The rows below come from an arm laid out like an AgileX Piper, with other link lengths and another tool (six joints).
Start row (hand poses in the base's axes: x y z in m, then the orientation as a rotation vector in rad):
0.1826, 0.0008, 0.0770, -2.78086, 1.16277, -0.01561
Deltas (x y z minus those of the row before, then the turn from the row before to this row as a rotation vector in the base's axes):
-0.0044, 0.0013, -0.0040, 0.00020, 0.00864, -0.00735
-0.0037, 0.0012, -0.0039, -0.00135, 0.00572, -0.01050
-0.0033, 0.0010, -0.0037, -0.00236, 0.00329, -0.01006
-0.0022, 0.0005, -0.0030, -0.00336, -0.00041, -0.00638
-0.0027, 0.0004, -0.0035, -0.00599, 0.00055, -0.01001
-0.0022, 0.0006, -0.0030, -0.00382, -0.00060, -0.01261
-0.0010, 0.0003, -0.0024, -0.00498, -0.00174, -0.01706
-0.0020, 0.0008, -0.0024, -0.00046, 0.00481, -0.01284
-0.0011, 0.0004, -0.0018, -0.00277, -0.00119, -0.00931
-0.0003, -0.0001, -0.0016, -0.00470, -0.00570, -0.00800
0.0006, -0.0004, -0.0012, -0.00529, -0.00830, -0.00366
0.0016, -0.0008, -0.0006, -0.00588, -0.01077, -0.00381
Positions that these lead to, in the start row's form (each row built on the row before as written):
0.1782, 0.0021, 0.0730, -2.77925, 1.17493, -0.00419
0.1745, 0.0033, 0.0691, -2.77608, 1.19128, 0.00198
0.1712, 0.0043, 0.0654, -2.77315, 1.20679, 0.00423
0.1690, 0.0048, 0.0624, -2.77201, 1.21667, 0.00107
0.1663, 0.0052, 0.0589, -2.77116, 1.23270, -0.00268
0.1641, 0.0058, 0.0559, -2.76637, 1.25132, -0.00691
0.1631, 0.0061, 0.0535, -2.75921, 1.27620, -0.01381
0.1611, 0.0069, 0.0511, -2.75311, 1.29523, -0.00847
0.1600, 0.0073, 0.0493, -2.74895, 1.30874, -0.01261
0.1597, 0.0072, 0.0477, -2.74551, 1.32000, -0.02412
0.1603, 0.0068, 0.0465, -2.74434, 1.32482, -0.03928
0.1619, 0.0060, 0.0459, -2.74252, 1.32940, -0.05824

